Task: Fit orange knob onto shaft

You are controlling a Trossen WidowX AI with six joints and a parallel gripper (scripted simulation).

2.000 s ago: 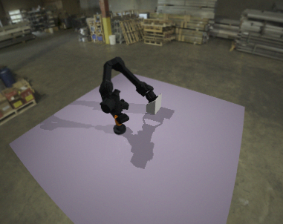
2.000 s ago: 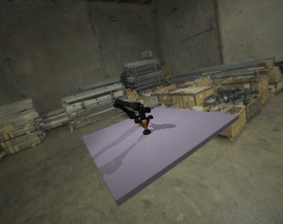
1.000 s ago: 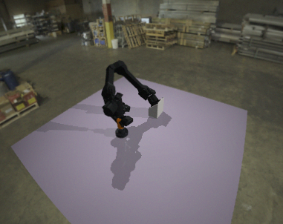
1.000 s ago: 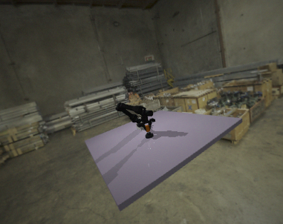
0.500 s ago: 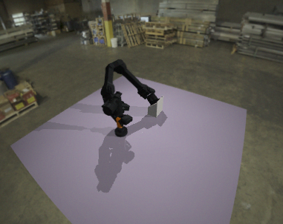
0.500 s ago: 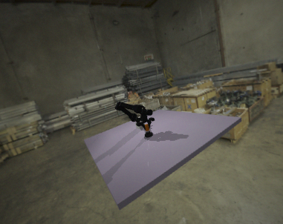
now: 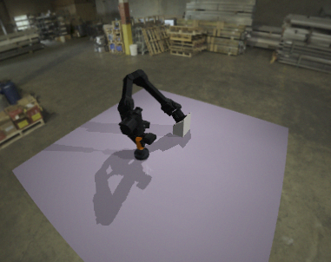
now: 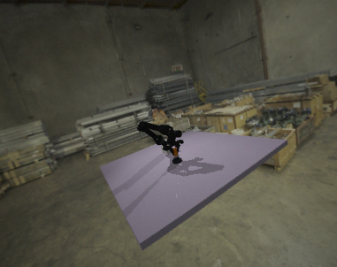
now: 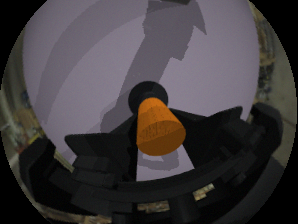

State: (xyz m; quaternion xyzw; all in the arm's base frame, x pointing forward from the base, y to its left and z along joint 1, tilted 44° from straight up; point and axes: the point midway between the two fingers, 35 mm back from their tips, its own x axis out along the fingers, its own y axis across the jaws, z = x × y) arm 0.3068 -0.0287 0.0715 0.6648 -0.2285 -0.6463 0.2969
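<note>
The orange knob lies 30 mm above my gripper tip. Also, from my gripper tip: round pedestal: 40 mm below.
</note>
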